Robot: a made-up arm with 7 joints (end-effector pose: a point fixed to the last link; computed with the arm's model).
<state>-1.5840 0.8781 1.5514 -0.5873 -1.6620 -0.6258 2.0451</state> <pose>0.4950 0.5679 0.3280 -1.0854 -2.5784 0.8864</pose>
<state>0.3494 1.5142 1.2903 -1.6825 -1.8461 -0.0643 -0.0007</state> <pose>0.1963 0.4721 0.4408 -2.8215 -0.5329 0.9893</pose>
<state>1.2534 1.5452 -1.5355 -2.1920 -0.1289 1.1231 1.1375</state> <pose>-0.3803 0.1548 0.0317 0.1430 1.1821 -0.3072</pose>
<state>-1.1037 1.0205 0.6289 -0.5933 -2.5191 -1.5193 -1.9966</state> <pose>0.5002 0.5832 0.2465 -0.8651 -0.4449 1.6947</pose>
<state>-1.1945 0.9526 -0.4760 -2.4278 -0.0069 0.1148 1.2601</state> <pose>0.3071 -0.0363 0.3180 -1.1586 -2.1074 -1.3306</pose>
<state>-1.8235 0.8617 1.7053 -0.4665 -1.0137 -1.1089 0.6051</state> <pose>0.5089 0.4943 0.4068 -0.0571 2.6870 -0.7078</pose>
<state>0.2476 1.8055 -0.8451 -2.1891 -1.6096 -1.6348 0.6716</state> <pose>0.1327 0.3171 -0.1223 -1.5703 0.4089 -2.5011</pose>
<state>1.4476 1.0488 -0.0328 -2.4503 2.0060 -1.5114 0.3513</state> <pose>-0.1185 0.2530 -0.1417 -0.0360 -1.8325 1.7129</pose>
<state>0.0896 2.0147 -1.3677 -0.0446 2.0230 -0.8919 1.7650</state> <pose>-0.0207 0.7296 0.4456 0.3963 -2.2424 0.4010</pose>
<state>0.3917 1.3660 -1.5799 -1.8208 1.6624 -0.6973 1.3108</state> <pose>-0.2389 0.3026 -0.3100 -0.4920 -0.0771 1.7210</pose>
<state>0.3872 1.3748 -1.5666 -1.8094 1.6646 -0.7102 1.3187</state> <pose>-0.2320 0.3117 -0.3116 -0.4947 -0.1156 1.7195</pose>
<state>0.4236 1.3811 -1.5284 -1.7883 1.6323 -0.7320 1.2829</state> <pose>-0.2355 0.3222 -0.3094 -0.4927 -0.1704 1.6607</pose>
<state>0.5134 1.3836 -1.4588 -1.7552 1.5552 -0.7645 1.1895</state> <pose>-0.2534 0.3345 -0.3006 -0.4774 -0.2398 1.5256</pose>
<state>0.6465 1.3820 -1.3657 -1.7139 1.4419 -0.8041 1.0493</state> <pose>-0.2833 0.3465 -0.2830 -0.4440 -0.3082 1.3273</pose>
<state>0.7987 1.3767 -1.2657 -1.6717 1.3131 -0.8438 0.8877</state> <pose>-0.3190 0.3554 -0.2567 -0.3986 -0.3572 1.1007</pose>
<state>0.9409 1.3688 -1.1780 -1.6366 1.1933 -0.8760 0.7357</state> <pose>-0.3532 0.3588 -0.2266 -0.3559 -0.3781 0.8905</pose>
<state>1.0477 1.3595 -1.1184 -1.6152 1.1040 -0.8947 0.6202</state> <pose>-0.3797 0.3560 -0.2008 -0.3289 -0.3758 0.7373</pose>
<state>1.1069 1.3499 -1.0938 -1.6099 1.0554 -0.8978 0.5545</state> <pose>-0.3963 0.3484 -0.1853 -0.3207 -0.3602 0.6606</pose>
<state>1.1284 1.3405 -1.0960 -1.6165 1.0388 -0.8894 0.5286</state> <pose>-0.4053 0.3381 -0.1795 -0.3257 -0.3391 0.6441</pose>
